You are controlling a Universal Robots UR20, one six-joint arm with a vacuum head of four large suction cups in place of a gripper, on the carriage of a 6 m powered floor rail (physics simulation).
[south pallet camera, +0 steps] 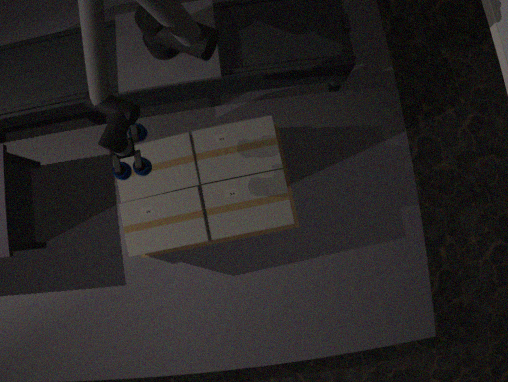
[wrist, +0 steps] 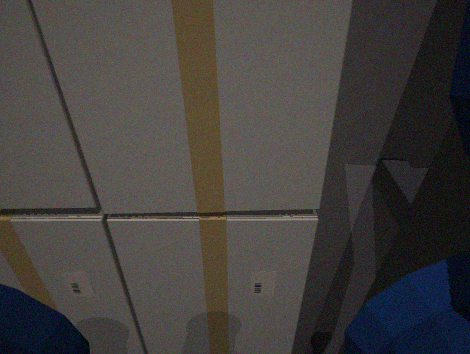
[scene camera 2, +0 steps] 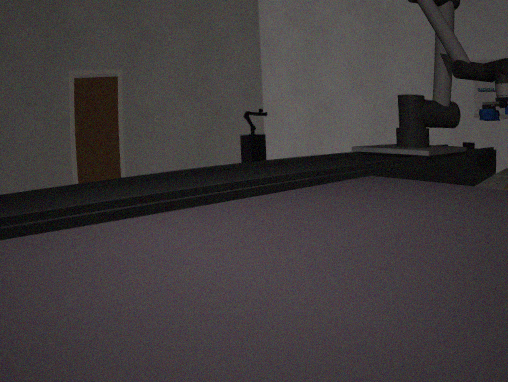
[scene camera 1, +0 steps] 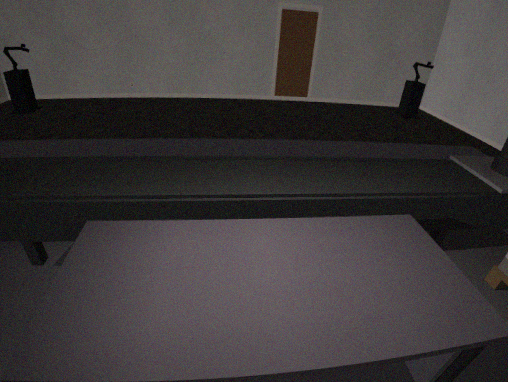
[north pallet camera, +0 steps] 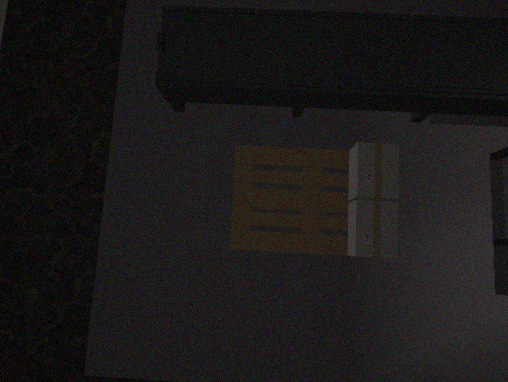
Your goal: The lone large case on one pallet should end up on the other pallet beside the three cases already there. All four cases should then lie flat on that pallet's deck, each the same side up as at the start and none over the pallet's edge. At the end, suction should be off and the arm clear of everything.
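Pixels of known places: hand, tool point: (wrist: 214,230) (scene camera 2: 506,119); arm's base, link origin: (scene camera 2: 413,146) (scene camera 1: 505,171).
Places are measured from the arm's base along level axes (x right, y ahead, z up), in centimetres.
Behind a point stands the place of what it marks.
Observation:
Four white cases with tan tape bands lie flat in a two-by-two block on the south pallet (south pallet camera: 297,223) @[z -42.6, x -74.6, y 132.0 cm]: upper left (south pallet camera: 167,177) @[z -16.1, x 10.8, y 89.4 cm] (wrist: 270,110) @[z -16.2, x 10.5, y 70.8 cm], upper right (south pallet camera: 215,170) @[z -16.1, x -22.4, y 89.2 cm] (wrist: 170,260) @[z -16.1, x -21.8, y 86.2 cm], lower left (south pallet camera: 165,237) @[z -16.2, x 16.8, y 129.4 cm] (wrist: 35,130) @[z -16.1, x 5.4, y 104.3 cm], lower right (south pallet camera: 250,222) @[z -16.1, x -41.1, y 126.8 cm] (wrist: 45,250) @[z -16.1, x -20.4, y 109.7 cm]. A narrow dark gap separates left and right pairs; a thin line separates upper and lower. No case plainly hangs over the edge, though the left rim is hidden. My vacuum head (south pallet camera: 129,150) @[z 19.5, x 22.5, y 77.4 cm] (scene camera 2: 498,112) hangs above the upper left case, apart from it, with nothing on its cups. Blue cups (wrist: 405,310) frame the wrist view.
Two white boxes (north pallet camera: 364,165) @[z -18.1, x 415.6, y 77.0 cm] (north pallet camera: 362,222) @[z -20.5, x 415.9, y 116.5 cm] stand on the right end of the north pallet (north pallet camera: 311,200) @[z -42.7, x 448.3, y 100.3 cm]. A table (scene camera 1: 250,290) @[z -4.0, x 228.3, y 96.7 cm] (scene camera 2: 250,275) @[z -4.0, x 218.3, y 94.6 cm] stands between the pallets. The rail (north pallet camera: 300,55) (scene camera 1: 225,175) runs alongside, with the arm's carriage (south pallet camera: 165,75) @[z 0.0, x 1.9, y 23.5 cm] (scene camera 2: 435,149) @[z 0.0, x 18.1, y 26.8 cm] near the cases.

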